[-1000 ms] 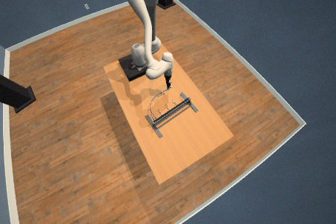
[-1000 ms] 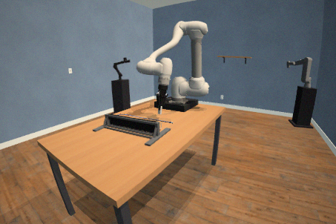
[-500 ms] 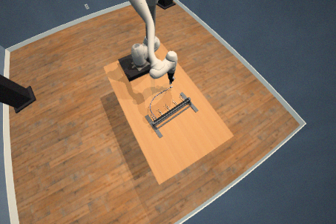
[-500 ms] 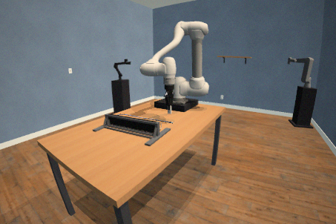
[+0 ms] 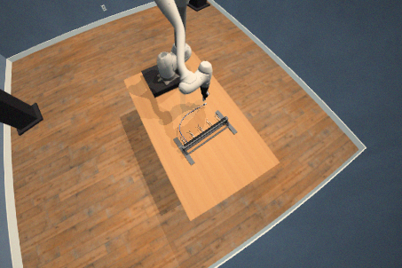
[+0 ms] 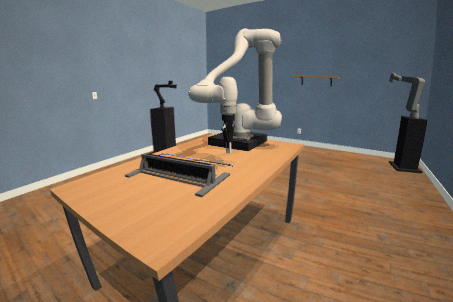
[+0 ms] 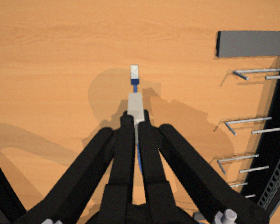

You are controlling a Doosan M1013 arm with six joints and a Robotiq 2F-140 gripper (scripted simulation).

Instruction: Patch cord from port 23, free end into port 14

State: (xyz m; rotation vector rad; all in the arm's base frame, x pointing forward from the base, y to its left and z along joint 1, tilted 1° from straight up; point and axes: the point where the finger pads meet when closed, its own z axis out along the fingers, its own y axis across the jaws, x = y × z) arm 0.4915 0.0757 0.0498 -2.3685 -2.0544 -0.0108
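The free end of patch cord is 20 mm to the left of my hand and 110 mm below it.
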